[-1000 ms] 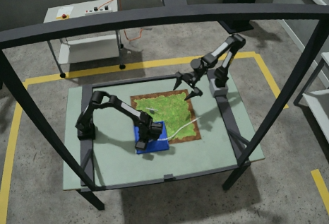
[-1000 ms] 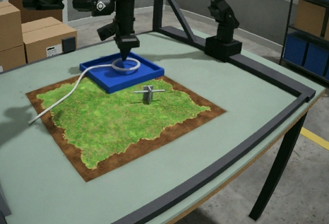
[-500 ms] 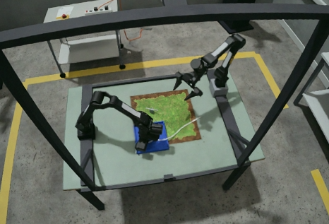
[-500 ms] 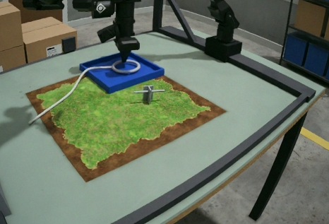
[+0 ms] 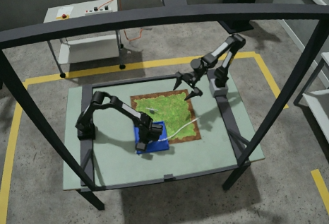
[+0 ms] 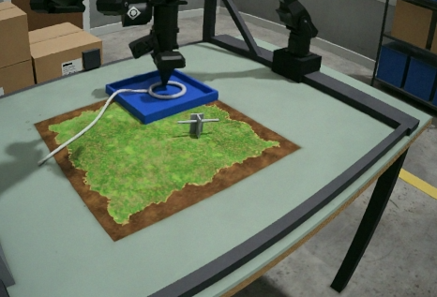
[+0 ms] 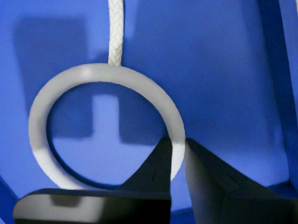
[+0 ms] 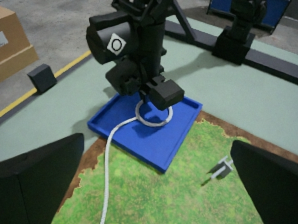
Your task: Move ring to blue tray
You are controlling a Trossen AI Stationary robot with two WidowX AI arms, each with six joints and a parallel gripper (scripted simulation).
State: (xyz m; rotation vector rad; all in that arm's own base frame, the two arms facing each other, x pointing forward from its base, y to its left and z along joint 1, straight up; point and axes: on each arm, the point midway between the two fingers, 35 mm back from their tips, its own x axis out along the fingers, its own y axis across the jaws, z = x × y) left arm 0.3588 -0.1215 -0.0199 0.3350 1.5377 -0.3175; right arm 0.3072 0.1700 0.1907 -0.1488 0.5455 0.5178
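Right now the blue tray is 4 cm to the right of my left hand, 4 cm below it and 2 cm ahead of it. The rest, counted from my left hand: grass mat: 17 cm to the right, 14 cm ahead, 6 cm below; grey stake: 20 cm ahead, 11 cm to the right, 2 cm below.
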